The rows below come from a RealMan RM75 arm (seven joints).
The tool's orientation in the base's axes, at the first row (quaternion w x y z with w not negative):
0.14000, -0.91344, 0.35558, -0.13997
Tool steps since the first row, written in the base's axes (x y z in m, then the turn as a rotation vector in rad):
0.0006, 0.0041, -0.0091, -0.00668, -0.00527, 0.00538
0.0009, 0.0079, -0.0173, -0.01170, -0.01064, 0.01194
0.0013, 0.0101, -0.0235, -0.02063, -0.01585, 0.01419
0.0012, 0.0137, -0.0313, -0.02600, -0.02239, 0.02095
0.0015, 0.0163, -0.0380, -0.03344, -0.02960, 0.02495
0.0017, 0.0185, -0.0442, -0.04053, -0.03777, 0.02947
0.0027, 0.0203, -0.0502, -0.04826, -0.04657, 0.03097
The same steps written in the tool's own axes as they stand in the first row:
-0.0038, 0.0000, 0.0092, -0.00026, 0.00590, -0.00815
-0.0075, 0.0000, 0.0175, 0.00091, 0.01043, -0.01682
-0.0097, 0.0004, 0.0237, -0.00147, 0.01877, -0.02288
-0.0135, 0.0007, 0.0314, 0.00029, 0.02428, -0.03204
-0.0161, 0.0010, 0.0381, 0.00061, 0.03250, -0.03950
-0.0184, 0.0016, 0.0442, 0.00192, 0.04101, -0.04746
-0.0199, 0.0018, 0.0504, 0.00275, 0.05142, -0.05296

